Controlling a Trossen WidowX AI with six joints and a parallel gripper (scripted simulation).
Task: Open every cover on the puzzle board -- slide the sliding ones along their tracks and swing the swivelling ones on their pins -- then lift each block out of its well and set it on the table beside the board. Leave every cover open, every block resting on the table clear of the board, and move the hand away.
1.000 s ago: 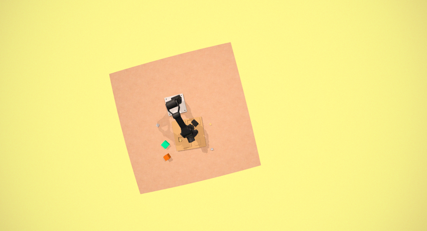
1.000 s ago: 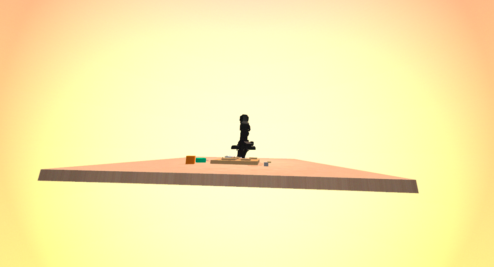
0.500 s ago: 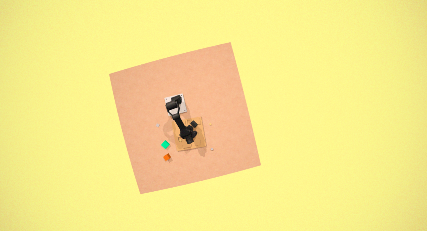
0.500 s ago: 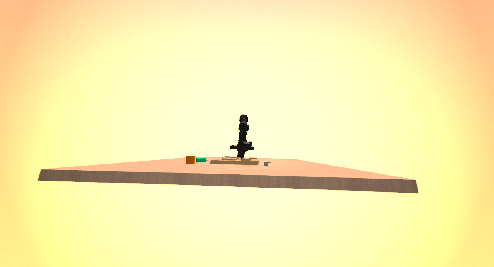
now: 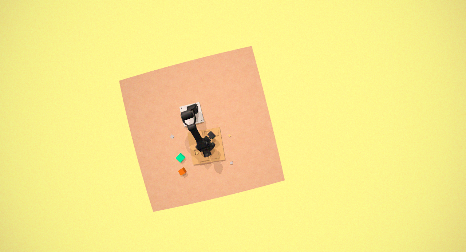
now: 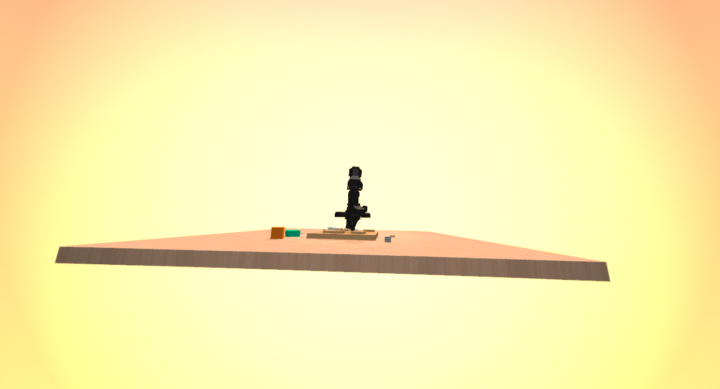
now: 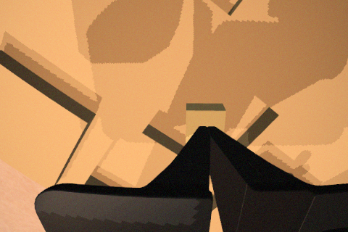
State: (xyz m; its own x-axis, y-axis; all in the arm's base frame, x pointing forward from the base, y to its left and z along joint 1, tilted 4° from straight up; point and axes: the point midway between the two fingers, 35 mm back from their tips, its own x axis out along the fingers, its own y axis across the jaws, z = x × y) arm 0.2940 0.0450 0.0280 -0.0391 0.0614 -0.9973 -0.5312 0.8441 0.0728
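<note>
Right now my gripper tip is 50 mm short of the tan puzzle board. The rest, counted from my gripper tip: grey cube 260 mm ahead, 160 mm to the left, 10 mm below; green block 280 mm to the right, 100 mm ahead, 10 mm below; orange block 290 mm to the right, 230 mm ahead.
</note>
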